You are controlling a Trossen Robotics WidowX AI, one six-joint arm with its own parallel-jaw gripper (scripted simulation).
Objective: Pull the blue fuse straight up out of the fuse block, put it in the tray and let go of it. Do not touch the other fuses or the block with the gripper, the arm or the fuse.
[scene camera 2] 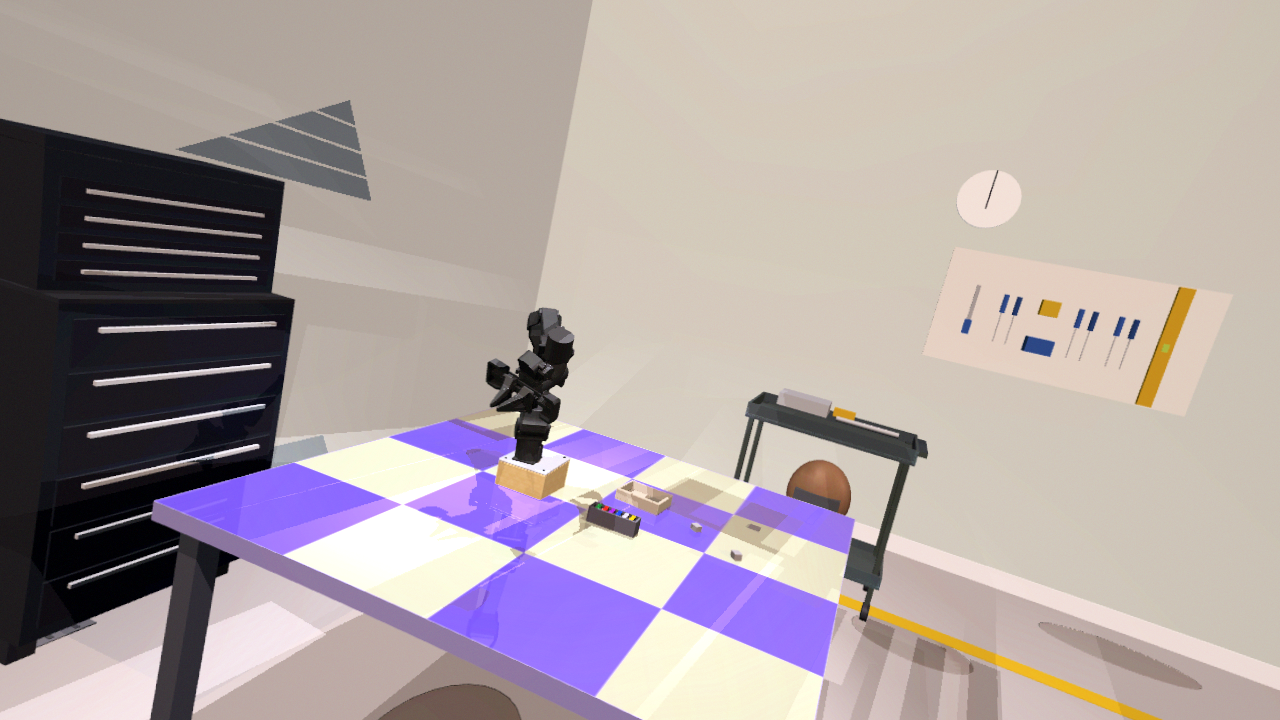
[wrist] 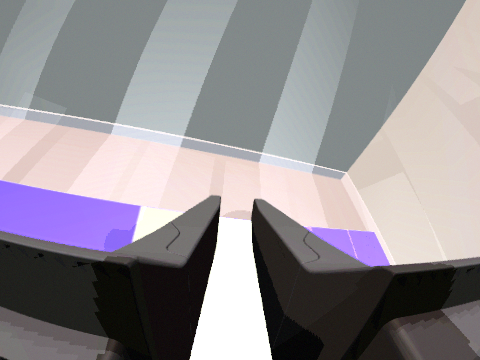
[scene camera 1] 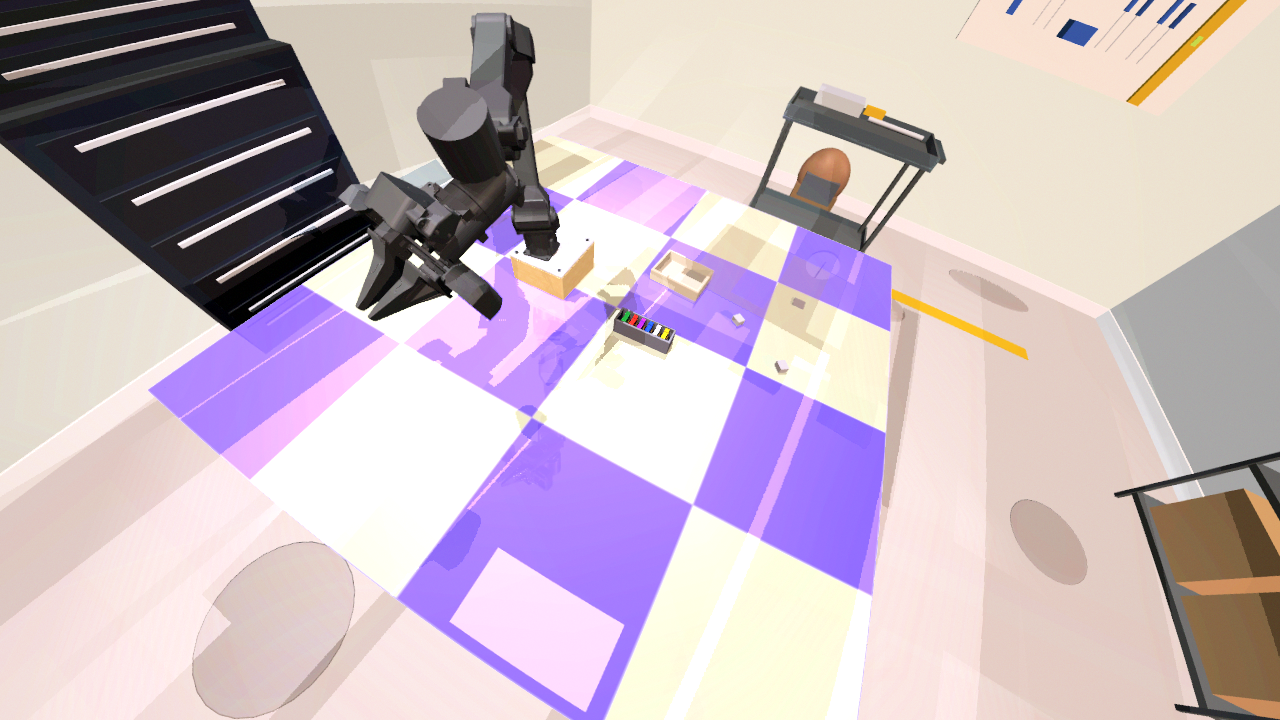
Labels:
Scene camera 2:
my gripper: 493, 407
wooden tray: 649, 499
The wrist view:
my gripper: 236, 207
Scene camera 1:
my gripper: 365, 314
wooden tray: 675, 271

